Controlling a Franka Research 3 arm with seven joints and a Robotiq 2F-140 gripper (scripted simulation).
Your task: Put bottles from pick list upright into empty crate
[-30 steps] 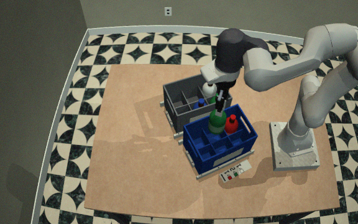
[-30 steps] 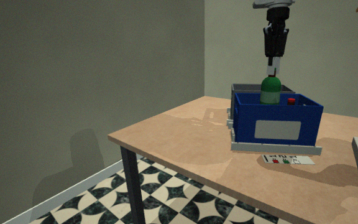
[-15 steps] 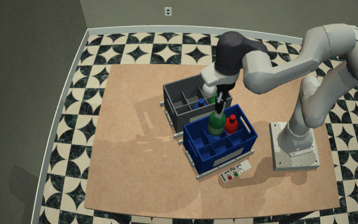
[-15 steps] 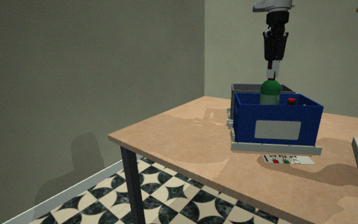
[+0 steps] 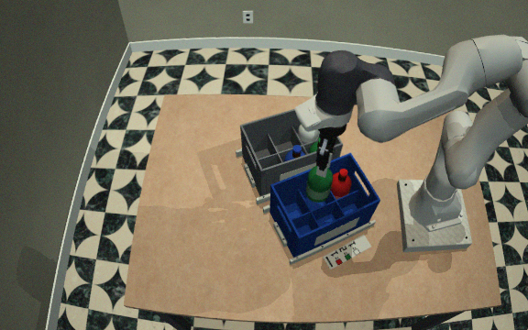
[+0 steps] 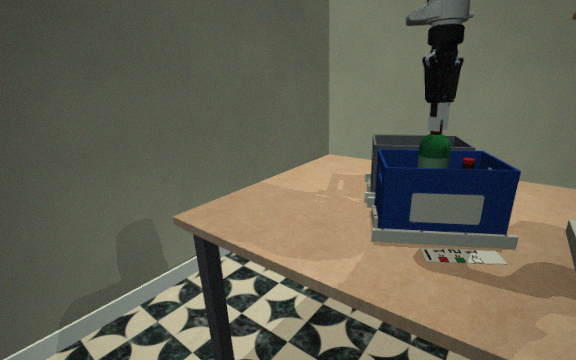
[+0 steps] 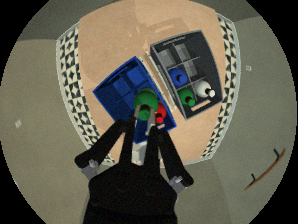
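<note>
My hand is 190 mm above the blue crate, 40 mm to the right of it and 20 mm past it. Round my hand: red bottle 180 mm below, 80 mm behind, 40 mm to the right; grey crate 190 mm below, 170 mm to the right, 80 mm ahead; blue bottle 180 mm below, 120 mm to the right, 60 mm ahead.
</note>
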